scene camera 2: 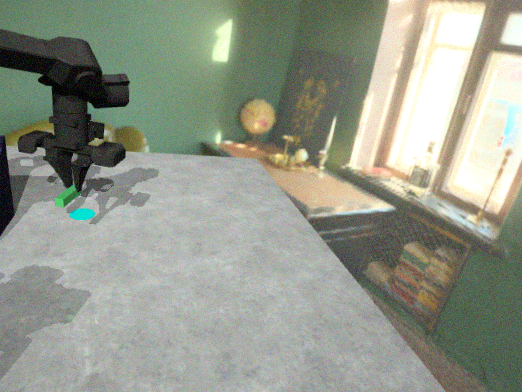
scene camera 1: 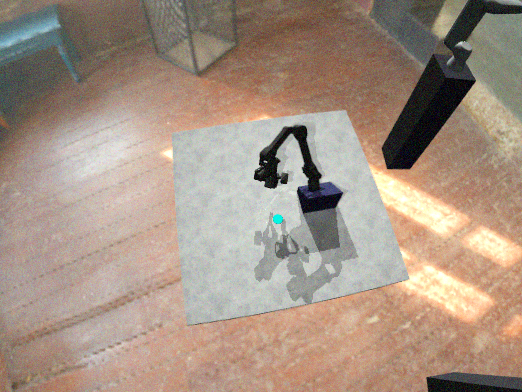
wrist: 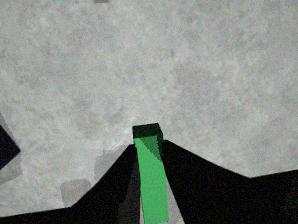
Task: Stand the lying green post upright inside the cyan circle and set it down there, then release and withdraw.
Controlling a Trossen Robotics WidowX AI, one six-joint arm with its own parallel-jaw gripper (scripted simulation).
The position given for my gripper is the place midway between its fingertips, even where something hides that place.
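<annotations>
A green post is held by my gripper (scene camera 2: 74, 190).
</annotations>
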